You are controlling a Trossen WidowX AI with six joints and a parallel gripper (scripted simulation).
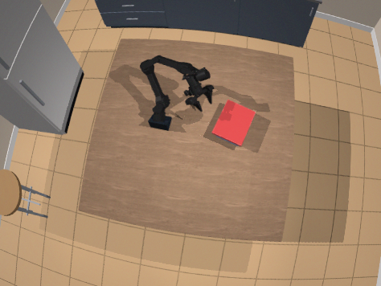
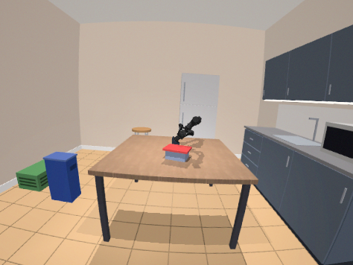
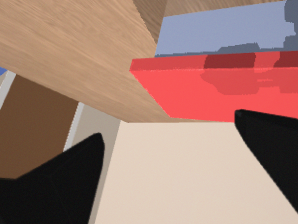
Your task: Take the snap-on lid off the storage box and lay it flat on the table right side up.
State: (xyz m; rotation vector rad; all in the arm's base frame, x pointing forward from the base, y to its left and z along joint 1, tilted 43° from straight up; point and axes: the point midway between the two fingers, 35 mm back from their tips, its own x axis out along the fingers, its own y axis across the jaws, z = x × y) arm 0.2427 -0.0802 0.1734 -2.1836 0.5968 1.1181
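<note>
My gripper tip is 16 cm short of the red lid, 9 cm above it and 4 cm to the left of it. Round my gripper tip: storage box: 16 cm ahead, 14 cm below, 4 cm to the right.
</note>
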